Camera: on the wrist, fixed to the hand. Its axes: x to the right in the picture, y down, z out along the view.
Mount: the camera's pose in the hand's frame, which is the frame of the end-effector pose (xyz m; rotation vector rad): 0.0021 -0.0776 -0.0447 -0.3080 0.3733 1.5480
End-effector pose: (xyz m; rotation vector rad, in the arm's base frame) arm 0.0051 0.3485 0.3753 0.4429 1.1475 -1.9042
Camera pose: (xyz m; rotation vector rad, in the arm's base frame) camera -0.0641 0.4025 0.3933 1.1031 0.8011 -0.3007
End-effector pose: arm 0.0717 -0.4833 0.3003 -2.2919 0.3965 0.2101
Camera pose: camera 0.1018 -0.4666 0.3830 -1.7576 2.3762 0.6023
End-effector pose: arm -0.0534 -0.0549 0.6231 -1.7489 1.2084 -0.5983
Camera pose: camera -0.0508 -0.0656 0.7120 -0.4532 2.4823 0.2494
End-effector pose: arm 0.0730 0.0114 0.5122 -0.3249 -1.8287 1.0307
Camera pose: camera 0.1262 -0.0116 0.5805 -2.1556 -1.1570 1.4459
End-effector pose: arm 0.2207 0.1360 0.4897 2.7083 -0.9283 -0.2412
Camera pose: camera 0.2778 0.2024 0.5085 1.0907 -2.1771 0.3844
